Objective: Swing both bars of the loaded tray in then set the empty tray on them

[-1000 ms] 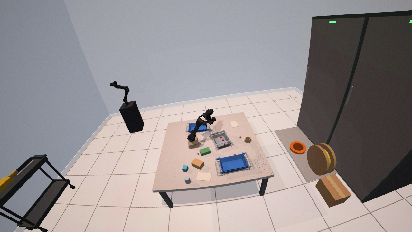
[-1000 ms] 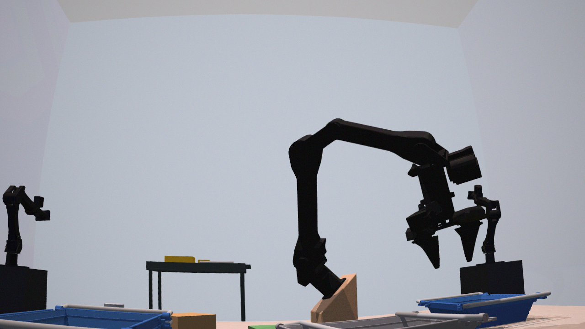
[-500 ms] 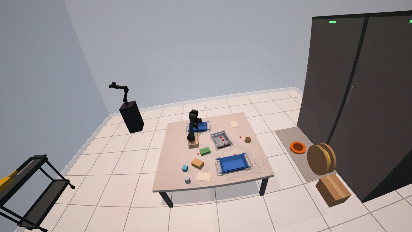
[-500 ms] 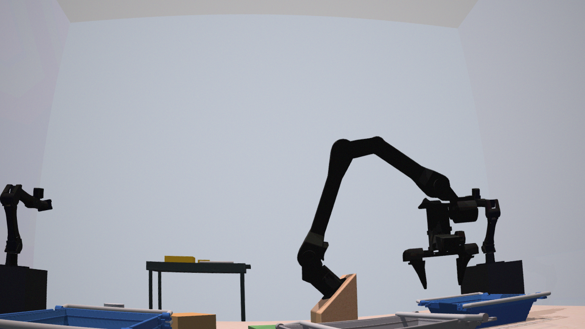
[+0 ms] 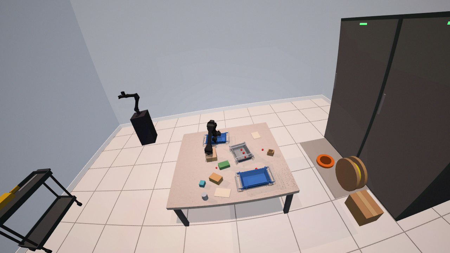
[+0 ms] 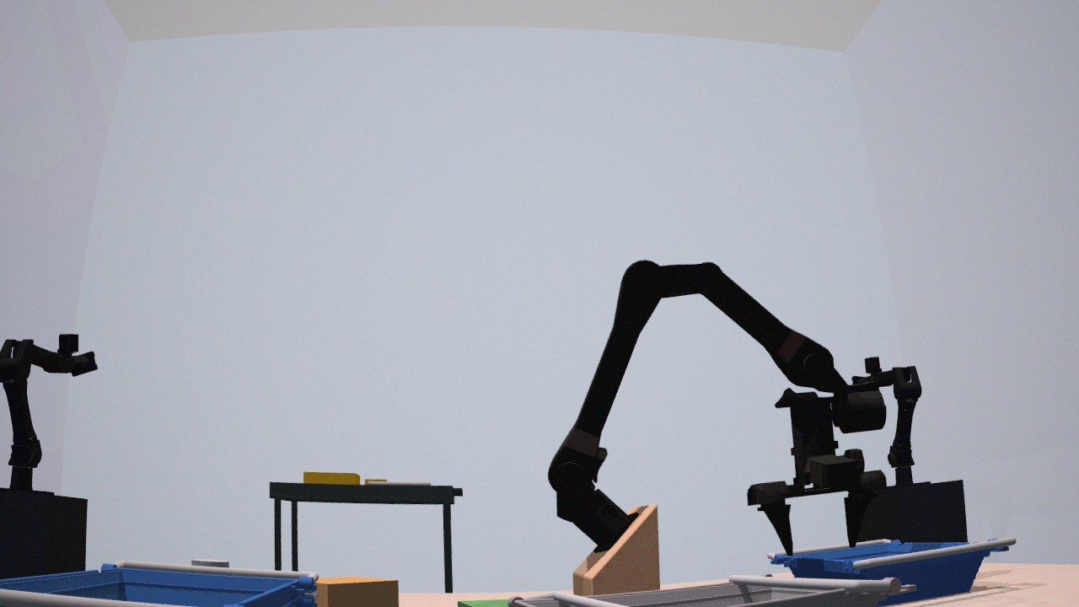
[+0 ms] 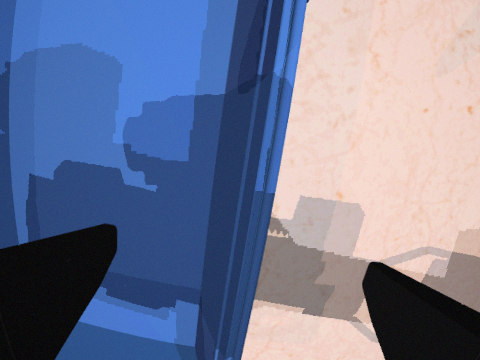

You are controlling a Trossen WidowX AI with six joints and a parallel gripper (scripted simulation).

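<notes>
Right now the tray is 8 cm to the left of my gripper tip, 2 cm below it and 2 cm ahead of it. From my gripper tip the other things lie so: teal cube 63 cm to the right, 24 cm behind, 5 cm below; then grey cylinder 81 cm to the right, 23 cm behind, 3 cm below; then green block 43 cm to the right, 5 cm below, 2 cm ahead.
</notes>
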